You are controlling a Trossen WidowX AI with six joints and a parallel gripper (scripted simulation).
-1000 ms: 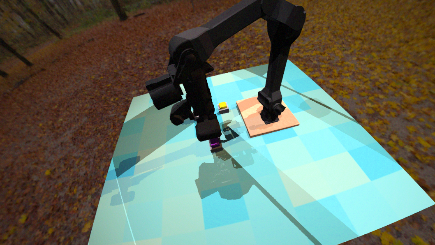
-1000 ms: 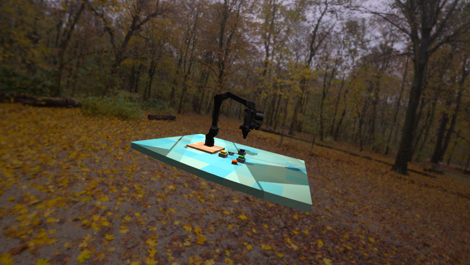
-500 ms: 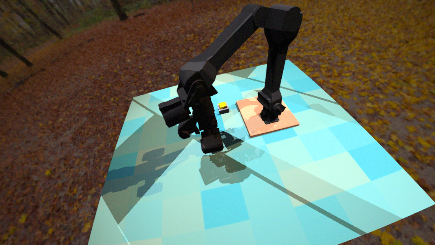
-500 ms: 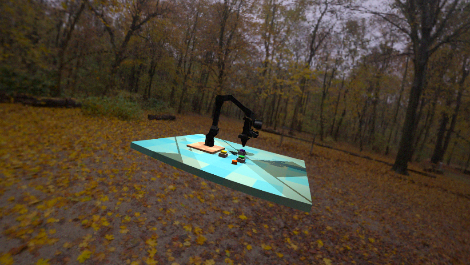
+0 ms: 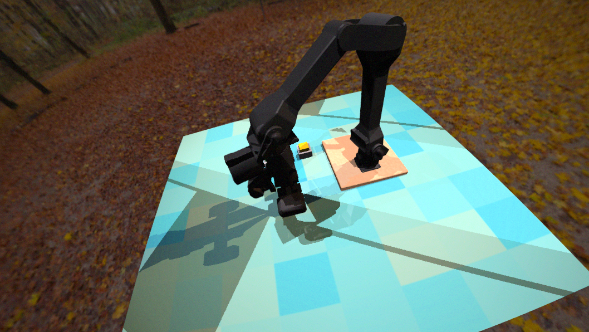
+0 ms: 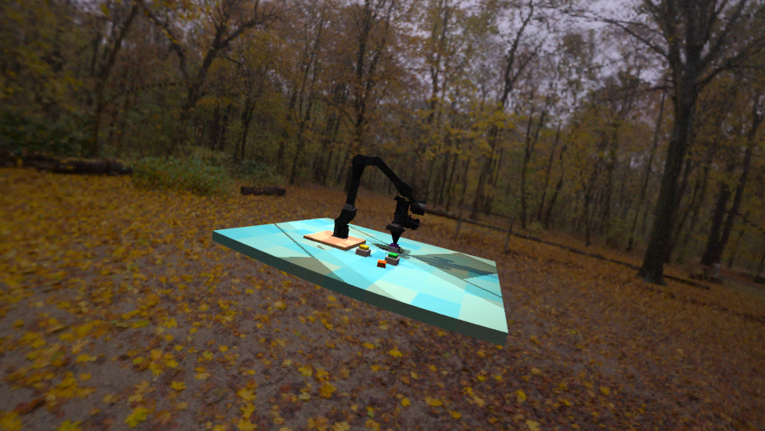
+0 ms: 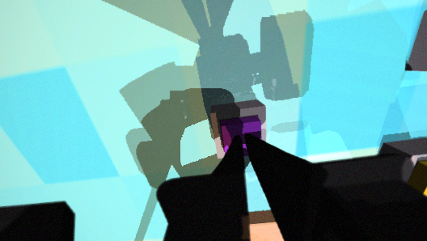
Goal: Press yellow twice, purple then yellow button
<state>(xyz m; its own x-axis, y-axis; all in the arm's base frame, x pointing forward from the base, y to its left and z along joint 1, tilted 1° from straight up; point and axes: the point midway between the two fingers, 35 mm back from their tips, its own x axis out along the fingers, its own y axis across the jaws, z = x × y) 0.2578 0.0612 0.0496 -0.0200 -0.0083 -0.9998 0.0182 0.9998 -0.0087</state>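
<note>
Right now my gripper tip is 10 mm above the purple button. Round my gripper tip: green button: 50 mm ahead, 190 mm to the right, 10 mm below; then yellow button: 80 mm behind, 190 mm to the right, 10 mm below; then orange block: 30 mm ahead, 260 mm to the right, 30 mm below.
</note>
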